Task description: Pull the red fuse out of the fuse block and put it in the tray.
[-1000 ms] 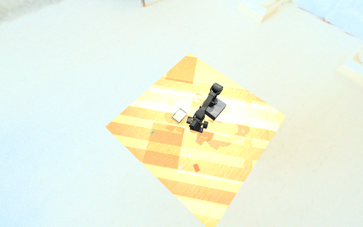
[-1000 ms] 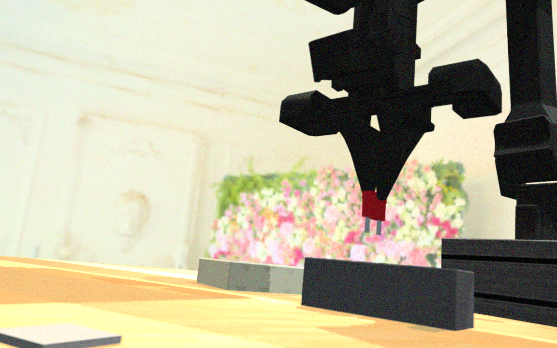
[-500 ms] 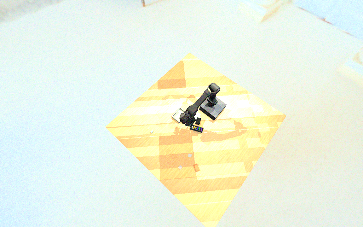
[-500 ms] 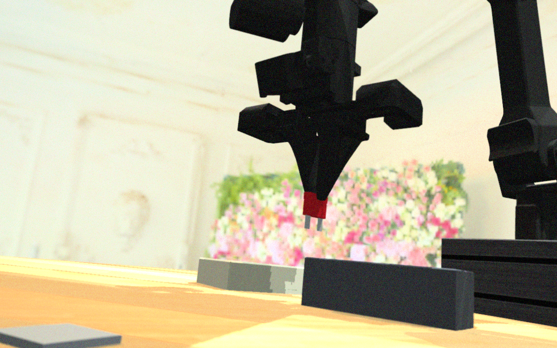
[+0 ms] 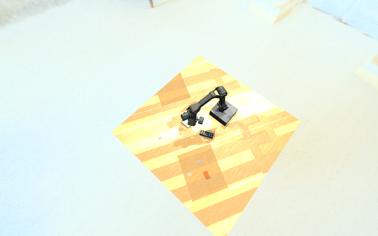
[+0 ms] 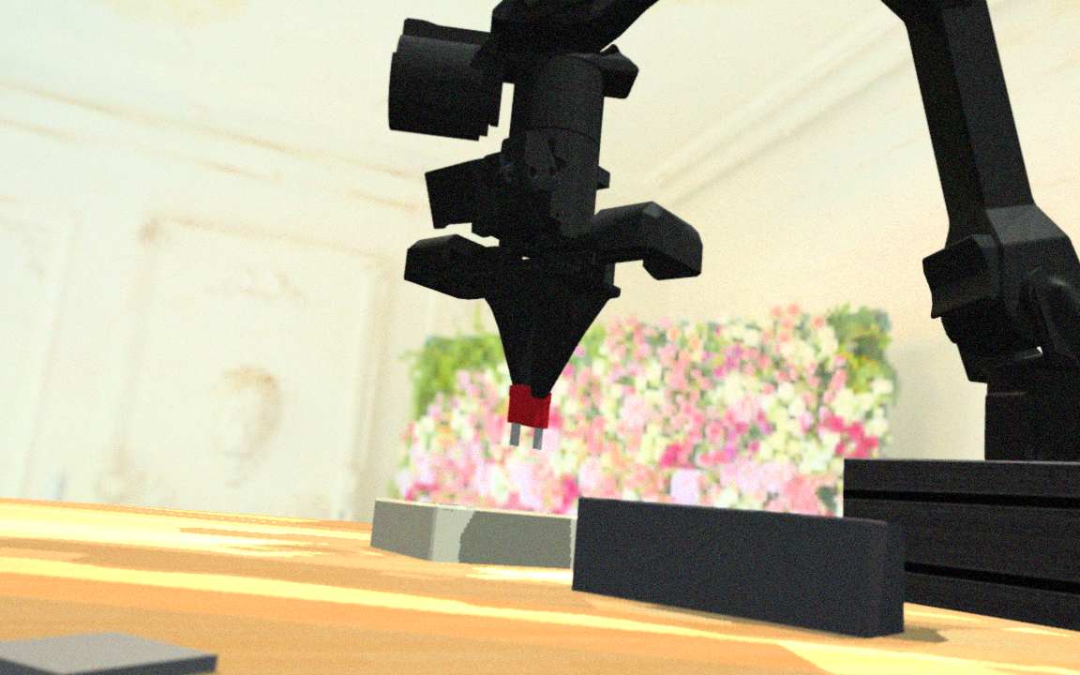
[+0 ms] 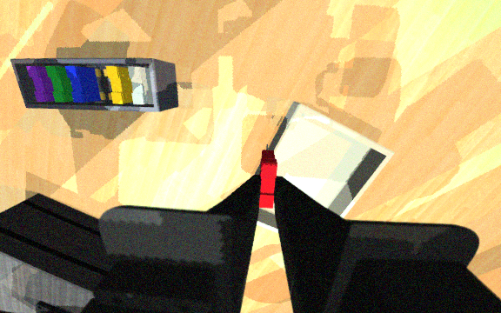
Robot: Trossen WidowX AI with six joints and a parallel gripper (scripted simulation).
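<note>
The tray lies 20 mm behind my gripper tip, 60 mm to the right of it and 90 mm below it. Also, from my gripper tip: yellow fuse: 140 mm to the left, 70 mm below; red fuse: 10 mm below; white fuse: 10 mm ahead, 120 mm to the left, 70 mm below.
</note>
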